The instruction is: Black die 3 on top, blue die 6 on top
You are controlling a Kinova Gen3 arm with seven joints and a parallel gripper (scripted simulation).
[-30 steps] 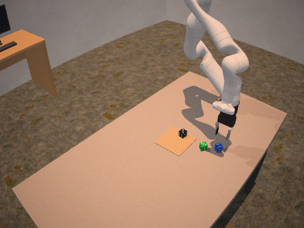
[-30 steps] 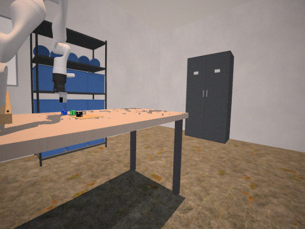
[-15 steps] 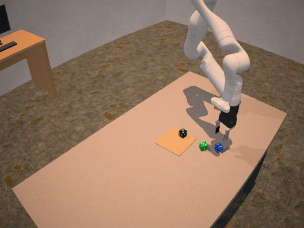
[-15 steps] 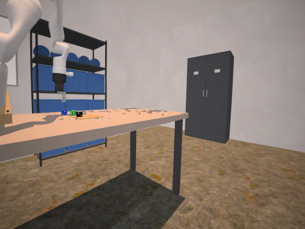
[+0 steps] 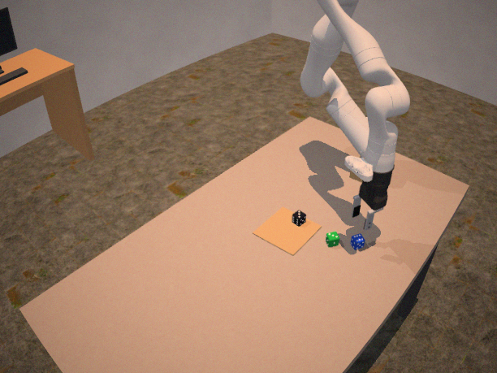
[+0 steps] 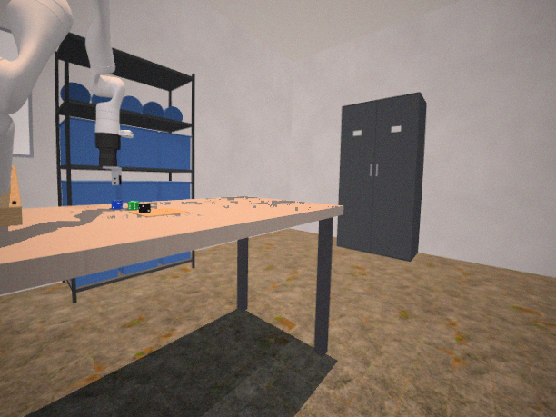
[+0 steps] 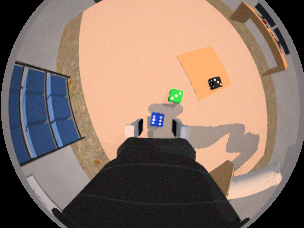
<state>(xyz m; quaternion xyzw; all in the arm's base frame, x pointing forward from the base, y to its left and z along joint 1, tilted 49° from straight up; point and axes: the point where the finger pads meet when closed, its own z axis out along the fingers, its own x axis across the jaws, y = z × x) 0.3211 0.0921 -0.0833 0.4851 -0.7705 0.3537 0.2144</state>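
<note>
Now: hand 9 cm above the blue die. Also, from my hand: black die: 18 cm to the right, 9 cm below, 2 cm ahead; then green die: 9 cm below, 6 cm to the right, 3 cm ahead; then orange mat: 19 cm to the right, 10 cm below, 6 cm ahead.
</note>
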